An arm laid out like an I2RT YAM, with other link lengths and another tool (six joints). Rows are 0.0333 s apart.
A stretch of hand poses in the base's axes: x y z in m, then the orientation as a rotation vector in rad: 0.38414, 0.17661, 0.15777, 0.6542, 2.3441, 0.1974; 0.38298, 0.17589, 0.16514, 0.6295, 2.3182, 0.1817; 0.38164, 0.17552, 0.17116, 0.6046, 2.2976, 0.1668; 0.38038, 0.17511, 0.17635, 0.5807, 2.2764, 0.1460; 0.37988, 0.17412, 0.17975, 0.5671, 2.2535, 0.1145; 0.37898, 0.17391, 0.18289, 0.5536, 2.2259, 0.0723; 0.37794, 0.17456, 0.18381, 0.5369, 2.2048, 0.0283; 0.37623, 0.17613, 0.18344, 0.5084, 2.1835, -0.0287; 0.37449, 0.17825, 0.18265, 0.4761, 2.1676, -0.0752; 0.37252, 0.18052, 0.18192, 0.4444, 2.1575, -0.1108; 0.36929, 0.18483, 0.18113, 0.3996, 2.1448, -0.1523; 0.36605, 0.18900, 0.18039, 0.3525, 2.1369, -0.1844; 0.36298, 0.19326, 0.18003, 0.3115, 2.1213, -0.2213; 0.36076, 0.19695, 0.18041, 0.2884, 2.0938, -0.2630; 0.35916, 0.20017, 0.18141, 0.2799, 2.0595, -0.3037; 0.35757, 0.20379, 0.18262, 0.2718, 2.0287, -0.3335; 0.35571, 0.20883, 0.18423, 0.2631, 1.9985, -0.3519; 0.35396, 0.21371, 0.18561, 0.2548, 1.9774, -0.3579
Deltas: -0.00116, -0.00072, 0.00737, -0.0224, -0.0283, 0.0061; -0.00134, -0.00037, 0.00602, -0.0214, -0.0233, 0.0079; -0.00126, -0.00041, 0.00519, -0.0255, -0.0226, 0.0054; -0.00050, -0.00099, 0.00340, -0.0300, -0.0203, -0.0053; -0.00090, -0.00021, 0.00314, -0.0384, -0.0227, -0.0097; -0.00104, 0.00065, 0.00092, -0.0402, -0.0162, -0.0069; -0.00171, 0.00157, -0.00037, -0.0541, -0.0152, -0.0031; -0.00174, 0.00212, -0.00079, -0.0476, -0.0112, 0.0041; -0.00197, 0.00227, -0.00073, -0.0389, -0.0067, 0.0084; -0.00323, 0.00431, -0.00079, -0.0487, -0.0085, 0.0153; -0.00324, 0.00417, -0.00074, -0.0423, -0.0046, 0.0209; -0.00307, 0.00426, -0.00036, -0.0446, -0.0102, 0.0143; -0.00222, 0.00369, 0.00038, -0.0430, -0.0200, -0.0010; -0.00160, 0.00322, 0.00100, -0.0378, -0.0263, -0.0114; -0.00159, 0.00362, 0.00121, -0.0297, -0.0244, -0.0073; -0.00186, 0.00504, 0.00161, -0.0222, -0.0256, -0.0020; -0.00175, 0.00488, 0.00138, -0.0119, -0.0190, 0.0032
